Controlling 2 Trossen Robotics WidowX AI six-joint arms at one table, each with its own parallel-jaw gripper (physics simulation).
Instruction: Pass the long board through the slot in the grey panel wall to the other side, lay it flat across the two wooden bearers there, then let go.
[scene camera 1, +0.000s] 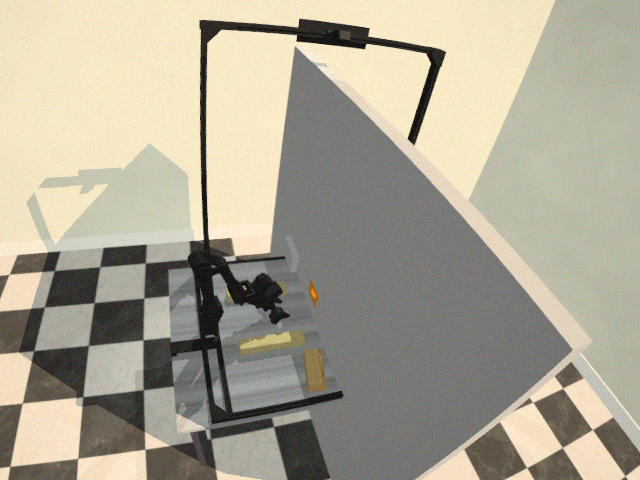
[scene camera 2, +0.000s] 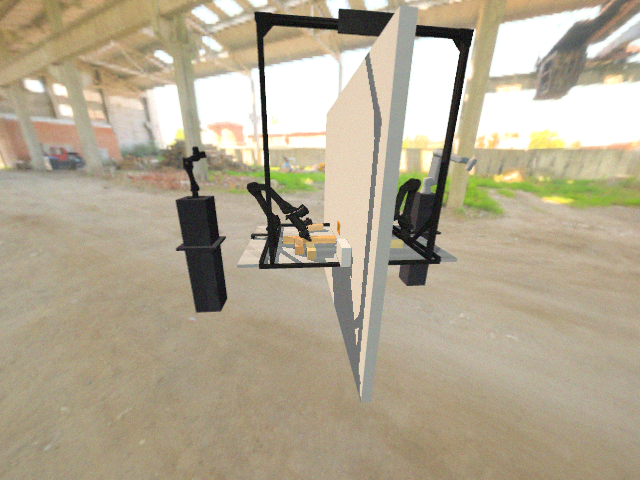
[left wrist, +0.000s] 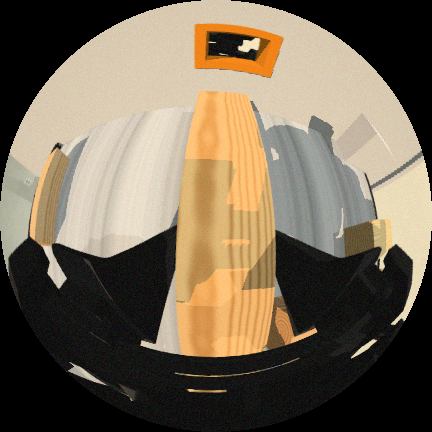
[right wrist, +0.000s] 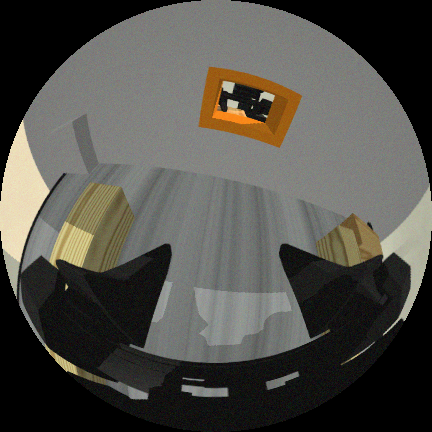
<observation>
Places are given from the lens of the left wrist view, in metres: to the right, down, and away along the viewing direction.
my left gripper (left wrist: 224, 232): 0.01, 0.01, 0.10
my right gripper (left wrist: 225, 69): 0.02, -0.32, 0.17
</observation>
